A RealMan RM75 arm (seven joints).
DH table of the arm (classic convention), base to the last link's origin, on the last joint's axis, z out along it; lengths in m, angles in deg. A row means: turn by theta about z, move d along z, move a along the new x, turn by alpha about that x. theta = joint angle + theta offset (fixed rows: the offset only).
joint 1: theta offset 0; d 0.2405; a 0; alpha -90
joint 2: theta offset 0; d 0; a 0; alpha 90
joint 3: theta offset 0; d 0.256; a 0; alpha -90
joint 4: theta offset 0; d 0; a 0; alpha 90
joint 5: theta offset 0; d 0.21; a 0; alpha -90
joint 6: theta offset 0; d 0; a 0; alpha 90
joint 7: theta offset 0; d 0.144; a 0; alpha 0
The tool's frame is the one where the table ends.
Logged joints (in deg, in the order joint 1, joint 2, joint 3, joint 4, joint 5, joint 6, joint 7), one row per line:
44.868 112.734 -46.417 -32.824 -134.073 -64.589 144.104
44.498 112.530 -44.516 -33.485 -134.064 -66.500 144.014
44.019 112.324 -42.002 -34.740 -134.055 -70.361 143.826
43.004 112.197 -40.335 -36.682 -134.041 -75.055 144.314
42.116 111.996 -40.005 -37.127 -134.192 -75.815 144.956
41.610 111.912 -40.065 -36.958 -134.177 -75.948 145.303
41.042 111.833 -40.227 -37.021 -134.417 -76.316 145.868
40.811 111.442 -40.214 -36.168 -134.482 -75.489 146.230
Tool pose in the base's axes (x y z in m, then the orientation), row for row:
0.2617 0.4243 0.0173 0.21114 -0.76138 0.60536 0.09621
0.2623 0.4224 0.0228 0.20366 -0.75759 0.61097 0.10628
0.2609 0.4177 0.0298 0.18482 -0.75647 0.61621 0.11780
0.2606 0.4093 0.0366 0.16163 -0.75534 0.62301 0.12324
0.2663 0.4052 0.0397 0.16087 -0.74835 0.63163 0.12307
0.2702 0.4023 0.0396 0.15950 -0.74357 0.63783 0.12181
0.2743 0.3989 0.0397 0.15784 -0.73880 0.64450 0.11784
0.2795 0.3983 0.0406 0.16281 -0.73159 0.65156 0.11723
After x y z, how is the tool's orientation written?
As a quaternion, w x y z.
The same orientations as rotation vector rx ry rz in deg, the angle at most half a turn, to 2 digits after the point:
-121.22 96.38 15.32
-121.10 97.66 16.99
-122.16 99.51 19.02
-123.53 101.89 20.16
-122.44 103.34 20.14
-121.75 104.44 19.95
-121.08 105.63 19.31
-119.57 106.49 19.16

